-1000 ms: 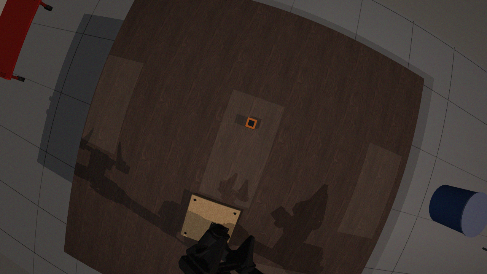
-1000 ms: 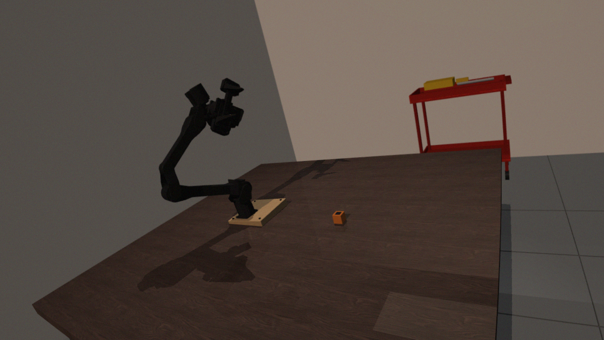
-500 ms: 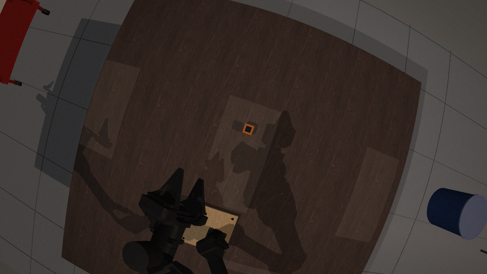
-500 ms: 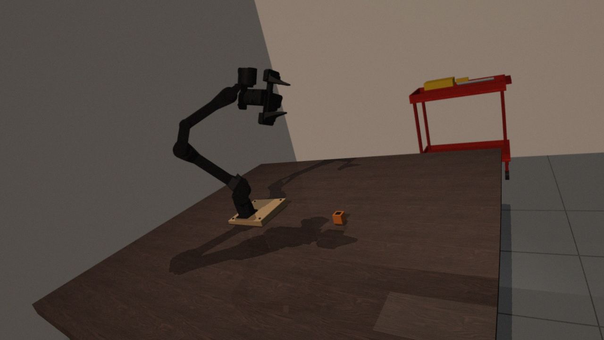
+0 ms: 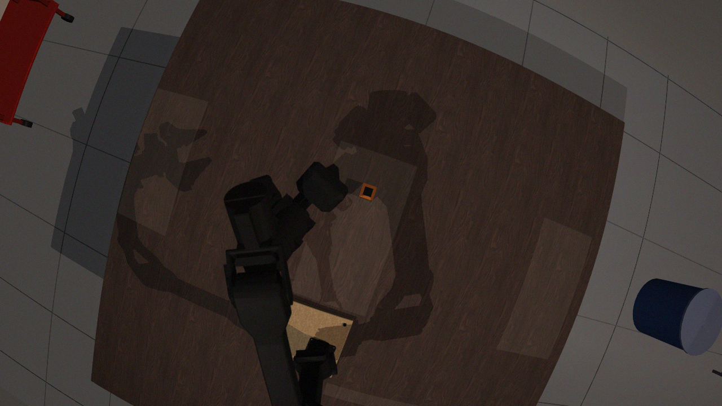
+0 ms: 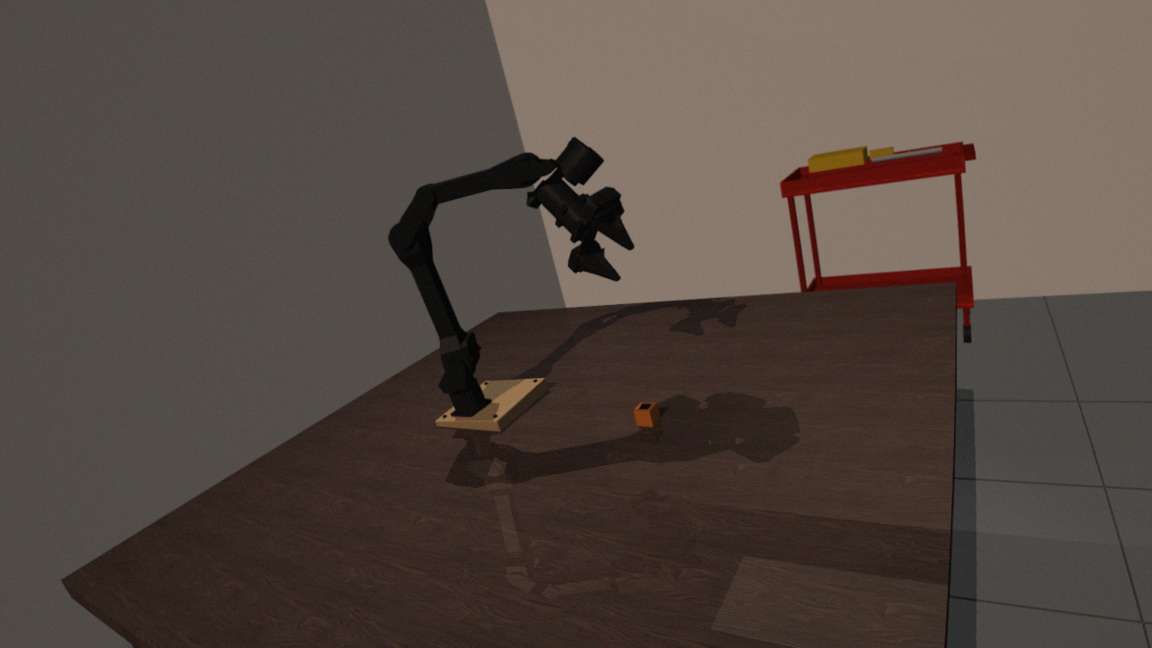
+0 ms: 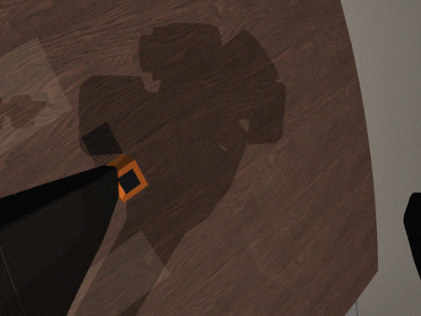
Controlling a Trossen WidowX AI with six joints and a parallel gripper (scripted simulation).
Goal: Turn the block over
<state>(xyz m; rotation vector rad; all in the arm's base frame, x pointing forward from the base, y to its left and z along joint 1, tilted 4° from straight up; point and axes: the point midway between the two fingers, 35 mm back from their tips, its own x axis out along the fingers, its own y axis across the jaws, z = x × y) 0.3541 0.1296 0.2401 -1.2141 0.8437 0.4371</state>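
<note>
My gripper tip is 30 mm short of the orange block, 80 mm to the left of it and 230 mm above it.
</note>
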